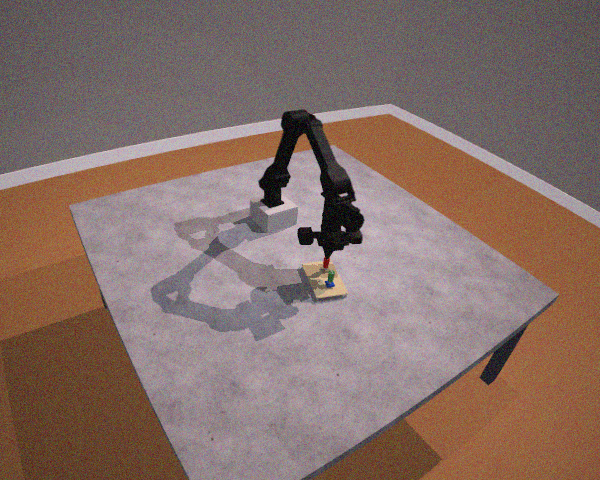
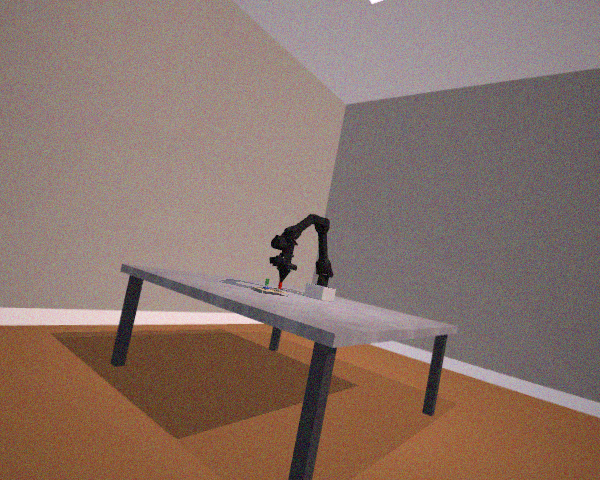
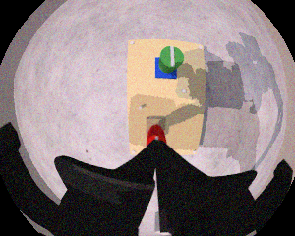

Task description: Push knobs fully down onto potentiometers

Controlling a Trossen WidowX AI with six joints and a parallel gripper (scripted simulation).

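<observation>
The red knob lies 10 mm below my gripper tip. The rest, counted from my gripper tip: green knob: 60 mm ahead, 30 mm to the right, 10 mm below.
</observation>
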